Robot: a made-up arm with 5 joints. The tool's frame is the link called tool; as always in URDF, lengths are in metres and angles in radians. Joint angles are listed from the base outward. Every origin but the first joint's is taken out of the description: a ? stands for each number. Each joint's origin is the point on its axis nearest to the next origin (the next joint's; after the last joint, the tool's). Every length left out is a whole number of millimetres.
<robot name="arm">
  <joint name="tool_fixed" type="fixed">
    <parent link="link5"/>
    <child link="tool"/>
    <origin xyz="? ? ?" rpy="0 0 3.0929"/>
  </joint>
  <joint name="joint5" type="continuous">
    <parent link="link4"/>
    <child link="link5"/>
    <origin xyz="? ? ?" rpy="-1.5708 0 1.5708"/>
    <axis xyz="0 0 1"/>
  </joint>
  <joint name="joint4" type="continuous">
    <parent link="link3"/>
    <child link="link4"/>
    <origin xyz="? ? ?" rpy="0 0 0"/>
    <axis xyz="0 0 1"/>
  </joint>
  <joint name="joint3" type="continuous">
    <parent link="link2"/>
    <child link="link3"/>
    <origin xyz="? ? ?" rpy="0 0 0"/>
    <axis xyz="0 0 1"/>
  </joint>
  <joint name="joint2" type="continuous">
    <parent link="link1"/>
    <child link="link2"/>
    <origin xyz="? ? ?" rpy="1.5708 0 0"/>
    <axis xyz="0 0 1"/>
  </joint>
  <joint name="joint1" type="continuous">
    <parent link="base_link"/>
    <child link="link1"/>
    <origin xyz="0.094 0 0.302" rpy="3.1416 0 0"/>
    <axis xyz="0 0 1"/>
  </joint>
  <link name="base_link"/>
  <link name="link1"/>
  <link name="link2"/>
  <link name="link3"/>
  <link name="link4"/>
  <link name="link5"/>
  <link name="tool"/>
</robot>
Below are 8 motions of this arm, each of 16 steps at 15 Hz.
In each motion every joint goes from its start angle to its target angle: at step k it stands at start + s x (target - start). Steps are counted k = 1, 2, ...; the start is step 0. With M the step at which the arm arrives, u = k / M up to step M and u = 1 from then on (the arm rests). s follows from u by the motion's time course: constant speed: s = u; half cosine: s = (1 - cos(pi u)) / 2; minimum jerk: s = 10 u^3 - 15 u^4 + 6 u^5.
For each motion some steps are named. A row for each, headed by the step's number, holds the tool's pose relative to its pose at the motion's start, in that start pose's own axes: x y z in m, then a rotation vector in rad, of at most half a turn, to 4 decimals.
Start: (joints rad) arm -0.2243 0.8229 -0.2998 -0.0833 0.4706
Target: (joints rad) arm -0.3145 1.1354 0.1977 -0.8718 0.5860
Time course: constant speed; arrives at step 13
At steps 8, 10, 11, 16:
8: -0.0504 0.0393 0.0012 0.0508 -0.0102 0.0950
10: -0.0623 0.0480 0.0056 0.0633 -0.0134 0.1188
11: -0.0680 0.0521 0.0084 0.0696 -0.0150 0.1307
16: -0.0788 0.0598 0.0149 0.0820 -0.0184 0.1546

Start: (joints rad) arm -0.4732 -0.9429 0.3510 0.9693 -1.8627
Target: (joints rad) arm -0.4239 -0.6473 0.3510 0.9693 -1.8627
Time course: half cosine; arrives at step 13
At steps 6, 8, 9, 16:
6: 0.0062 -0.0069 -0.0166 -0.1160 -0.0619 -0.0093
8: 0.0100 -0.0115 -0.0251 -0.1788 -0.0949 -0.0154
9: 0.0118 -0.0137 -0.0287 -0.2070 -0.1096 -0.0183
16: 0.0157 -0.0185 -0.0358 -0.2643 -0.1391 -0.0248

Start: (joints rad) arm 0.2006 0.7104 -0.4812 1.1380 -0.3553
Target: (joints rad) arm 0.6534 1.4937 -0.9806 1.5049 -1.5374
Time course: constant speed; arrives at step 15
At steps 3, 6, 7, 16:
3: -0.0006 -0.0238 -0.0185 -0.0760 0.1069 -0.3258
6: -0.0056 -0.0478 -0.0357 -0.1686 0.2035 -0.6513
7: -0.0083 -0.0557 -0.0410 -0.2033 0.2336 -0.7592
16: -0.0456 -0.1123 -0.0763 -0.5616 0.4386 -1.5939

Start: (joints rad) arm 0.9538 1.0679 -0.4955 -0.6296 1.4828
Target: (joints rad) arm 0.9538 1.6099 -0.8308 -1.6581 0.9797
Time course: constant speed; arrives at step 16
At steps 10, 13, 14, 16:
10: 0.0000 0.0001 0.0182 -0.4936 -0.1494 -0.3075
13: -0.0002 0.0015 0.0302 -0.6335 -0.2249 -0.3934
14: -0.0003 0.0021 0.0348 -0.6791 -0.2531 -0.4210
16: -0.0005 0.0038 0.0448 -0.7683 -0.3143 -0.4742

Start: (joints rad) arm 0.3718 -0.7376 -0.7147 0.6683 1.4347
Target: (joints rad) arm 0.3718 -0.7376 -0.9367 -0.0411 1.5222
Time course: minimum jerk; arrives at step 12
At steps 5, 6, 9, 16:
5: 0.0061 -0.0329 0.0099 -0.3182 -0.0545 0.0301
6: 0.0087 -0.0465 0.0172 -0.4596 -0.0755 0.0430
9: 0.0145 -0.0773 0.0434 -0.8264 -0.1211 0.0738
16: 0.0157 -0.0840 0.0518 -0.9224 -0.1310 0.0811

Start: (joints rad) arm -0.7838 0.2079 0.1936 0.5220 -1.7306
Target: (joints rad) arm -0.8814 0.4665 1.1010 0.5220 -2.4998
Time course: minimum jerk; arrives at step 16
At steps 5, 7, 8, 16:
5: 0.0036 -0.0356 -0.0116 -0.2045 -0.0488 -0.1229
7: 0.0091 -0.0768 -0.0152 -0.4262 -0.1420 -0.2560
8: 0.0128 -0.0997 -0.0127 -0.5459 -0.2125 -0.3272
16: 0.0316 -0.1826 0.0321 -0.9850 -0.6558 -0.5761

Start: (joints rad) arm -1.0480 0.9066 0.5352 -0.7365 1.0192
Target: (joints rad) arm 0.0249 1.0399 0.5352 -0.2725 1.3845
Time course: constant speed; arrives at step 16
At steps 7, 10, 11, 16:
7: -0.0983 -0.0140 0.0189 0.0654 0.3999 -0.1916
10: -0.1345 -0.0086 0.0365 0.1188 0.5379 -0.3024
11: -0.1454 -0.0054 0.0433 0.1389 0.5784 -0.3430
16: -0.1881 0.0194 0.0806 0.2492 0.7350 -0.5714

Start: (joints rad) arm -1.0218 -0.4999 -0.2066 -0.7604 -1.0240
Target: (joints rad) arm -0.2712 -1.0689 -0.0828 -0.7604 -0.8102
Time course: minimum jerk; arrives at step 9
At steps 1, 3, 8, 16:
1: 0.0015 0.0008 -0.0001 0.0041 -0.0032 0.0111
3: 0.0243 0.0180 -0.0008 0.0765 -0.0542 0.2022
8: 0.0477 0.1073 0.0183 0.4006 -0.1694 0.9507
16: 0.0473 0.1085 0.0188 0.4059 -0.1701 0.9616

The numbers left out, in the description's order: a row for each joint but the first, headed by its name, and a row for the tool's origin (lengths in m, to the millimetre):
tool: 0 0 0
joint5: 0.087 0 0
joint4: 0.103 -0.004 0
joint3: 0.023 -0.093 0
joint2: 0.047 0.002 0

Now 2 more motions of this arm.
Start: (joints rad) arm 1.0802 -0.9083 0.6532 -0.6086 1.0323
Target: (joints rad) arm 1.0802 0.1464 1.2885 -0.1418 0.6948
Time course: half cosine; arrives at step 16
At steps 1, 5, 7, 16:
1: -0.0019 0.0028 0.0000 0.0172 0.0115 -0.0032
5: -0.0416 0.0625 0.0149 0.3889 0.2804 -0.0736
7: -0.0691 0.1038 0.0480 0.6888 0.5292 -0.1272
16: -0.0889 0.1335 0.2153 1.5740 1.4839 -0.1949

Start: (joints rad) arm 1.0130 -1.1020 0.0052 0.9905 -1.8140
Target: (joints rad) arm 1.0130 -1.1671 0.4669 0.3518 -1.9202
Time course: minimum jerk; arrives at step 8
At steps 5, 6, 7, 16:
5: 0.0019 -0.0064 -0.0183 0.1660 0.0569 -0.0768
6: 0.0027 -0.0088 -0.0214 0.2047 0.0723 -0.0948
7: 0.0031 -0.0102 -0.0228 0.2243 0.0804 -0.1040
16: 0.0031 -0.0105 -0.0231 0.2279 0.0819 -0.1057

